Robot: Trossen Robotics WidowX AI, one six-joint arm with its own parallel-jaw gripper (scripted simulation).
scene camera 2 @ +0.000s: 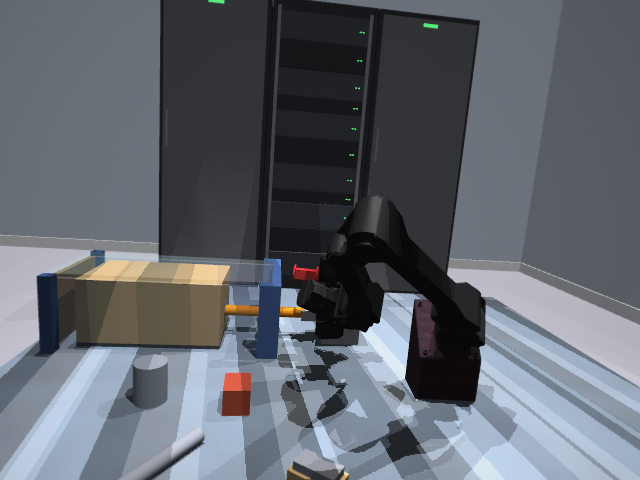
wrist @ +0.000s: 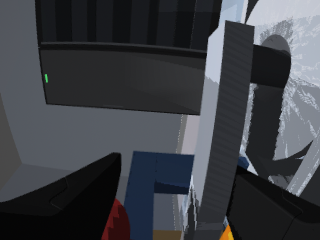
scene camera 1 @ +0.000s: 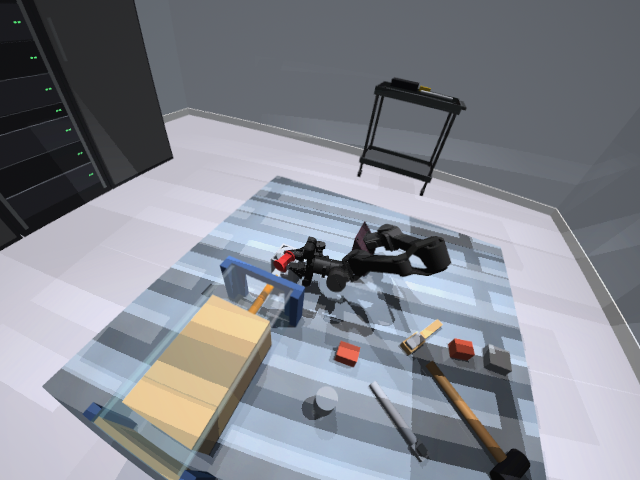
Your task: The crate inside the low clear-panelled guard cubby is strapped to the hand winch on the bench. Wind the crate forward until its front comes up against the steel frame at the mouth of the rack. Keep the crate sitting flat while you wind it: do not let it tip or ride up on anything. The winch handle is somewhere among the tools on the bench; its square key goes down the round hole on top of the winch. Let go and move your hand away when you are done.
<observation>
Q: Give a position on a grey winch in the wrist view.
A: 274,131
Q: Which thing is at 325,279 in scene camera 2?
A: My gripper.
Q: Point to a crank handle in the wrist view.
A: At 234,62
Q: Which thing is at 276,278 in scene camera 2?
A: A frame.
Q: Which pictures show my gripper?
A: Scene camera 2, the wrist view and scene camera 1: all of them.
</observation>
